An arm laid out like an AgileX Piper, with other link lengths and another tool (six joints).
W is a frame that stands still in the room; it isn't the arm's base.
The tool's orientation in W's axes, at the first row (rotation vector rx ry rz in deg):
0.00 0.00 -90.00
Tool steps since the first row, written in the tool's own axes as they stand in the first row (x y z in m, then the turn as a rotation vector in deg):
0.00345 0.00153 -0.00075 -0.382 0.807 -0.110
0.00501 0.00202 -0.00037 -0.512 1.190 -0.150
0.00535 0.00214 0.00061 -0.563 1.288 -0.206
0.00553 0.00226 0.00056 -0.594 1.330 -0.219
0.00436 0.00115 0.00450 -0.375 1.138 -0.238
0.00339 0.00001 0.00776 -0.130 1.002 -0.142
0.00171 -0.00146 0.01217 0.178 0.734 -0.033
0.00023 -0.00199 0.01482 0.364 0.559 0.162
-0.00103 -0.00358 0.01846 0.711 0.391 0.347
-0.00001 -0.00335 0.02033 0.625 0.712 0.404
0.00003 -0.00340 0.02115 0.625 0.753 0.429
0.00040 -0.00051 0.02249 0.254 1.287 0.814
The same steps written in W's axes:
0.00153 -0.00345 -0.00075 0.807 0.382 -0.110
0.00202 -0.00501 -0.00037 1.190 0.512 -0.150
0.00214 -0.00535 0.00061 1.288 0.563 -0.206
0.00226 -0.00553 0.00056 1.330 0.594 -0.219
0.00115 -0.00436 0.00450 1.138 0.375 -0.238
0.00001 -0.00339 0.00776 1.002 0.130 -0.142
-0.00146 -0.00171 0.01217 0.734 -0.178 -0.033
-0.00199 -0.00023 0.01482 0.559 -0.364 0.162
-0.00358 0.00103 0.01846 0.391 -0.711 0.347
-0.00335 0.00001 0.02033 0.712 -0.625 0.404
-0.00340 -0.00003 0.02115 0.753 -0.625 0.429
-0.00051 -0.00040 0.02249 1.287 -0.254 0.814

